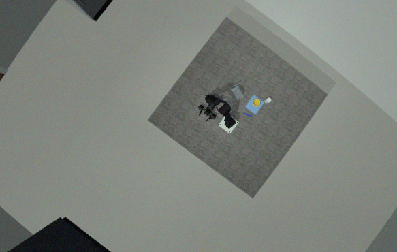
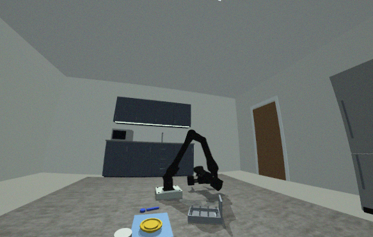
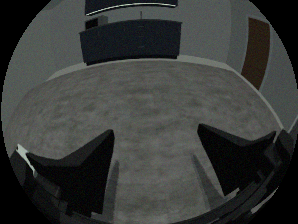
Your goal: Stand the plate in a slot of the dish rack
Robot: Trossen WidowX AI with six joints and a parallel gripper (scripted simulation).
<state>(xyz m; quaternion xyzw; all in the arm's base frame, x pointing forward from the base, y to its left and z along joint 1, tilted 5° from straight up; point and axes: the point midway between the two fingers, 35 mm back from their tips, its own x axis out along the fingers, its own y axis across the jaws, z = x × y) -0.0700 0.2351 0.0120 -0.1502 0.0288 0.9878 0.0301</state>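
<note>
Now: gripper tip 42 cm short of the yellow plate, 37 cm to the left of it and 2 cm above it. The rest, counted from my gripper tip: white cup 49 cm ahead, 45 cm to the right, 1 cm below; grey dish rack 40 cm ahead, 16 cm to the right, 1 cm below; blue spoon 27 cm ahead, 37 cm to the right, 3 cm below.
</note>
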